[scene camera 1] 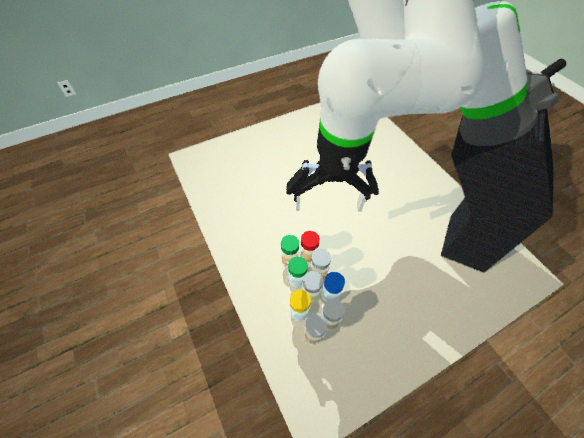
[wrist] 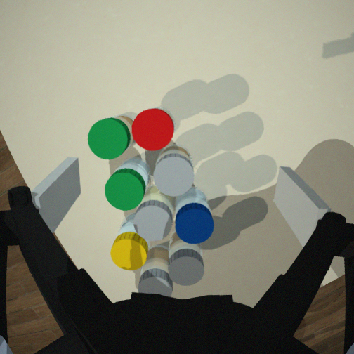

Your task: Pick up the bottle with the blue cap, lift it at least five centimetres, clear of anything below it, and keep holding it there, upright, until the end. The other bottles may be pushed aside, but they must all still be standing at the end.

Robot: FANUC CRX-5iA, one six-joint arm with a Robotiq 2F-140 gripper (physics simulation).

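Frame: origin at the arm's base, x back, y right, z up, level; metres.
Seen in the pictures: gripper, fingertip midpoint: (scene camera 1: 328, 206); arm's base at its link origin: (scene camera 1: 497, 124).
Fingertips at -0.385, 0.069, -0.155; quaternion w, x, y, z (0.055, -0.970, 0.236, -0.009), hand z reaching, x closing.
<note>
Offsets run from my fingertips to a thing's top centre, as dx, dy, dz. Level surfaces: height alone.
The bottle with the blue cap {-0.029, -0.116, -0.180} (scene camera 1: 334, 283) (wrist: 194, 223) stands upright at the right side of a tight cluster of bottles. A grey-capped bottle {-0.080, -0.087, -0.180} (scene camera 1: 313, 283) (wrist: 152, 220) stands close on its left, another grey-capped bottle {-0.069, -0.180, -0.180} (scene camera 1: 333, 312) (wrist: 186, 266) on its near side, and a light-grey-capped one {-0.024, -0.038, -0.180} (scene camera 1: 321, 260) (wrist: 173, 175) on its far side. My gripper (scene camera 1: 329, 204) (wrist: 178, 179) is wide open and empty, pointing down, well above the bottles. In the wrist view its fingers lie to the left and right of the cluster. The lower bodies of several bottles are partly hidden.
Also standing are a red-capped bottle {-0.023, +0.029, -0.180} (scene camera 1: 310, 240) (wrist: 153, 129), two green-capped bottles {-0.082, +0.044, -0.180} (scene camera 1: 290, 244) {-0.094, -0.030, -0.180} (scene camera 1: 298, 266) (wrist: 109, 138) (wrist: 125, 189), a yellow-capped bottle {-0.135, -0.119, -0.180} (scene camera 1: 300, 301) (wrist: 129, 251) and a front grey-capped bottle {-0.129, -0.194, -0.180} (scene camera 1: 315, 326) (wrist: 155, 283). All stand on a cream mat {dz -0.285} (scene camera 1: 240, 190) (wrist: 60, 65), right of its left edge.
</note>
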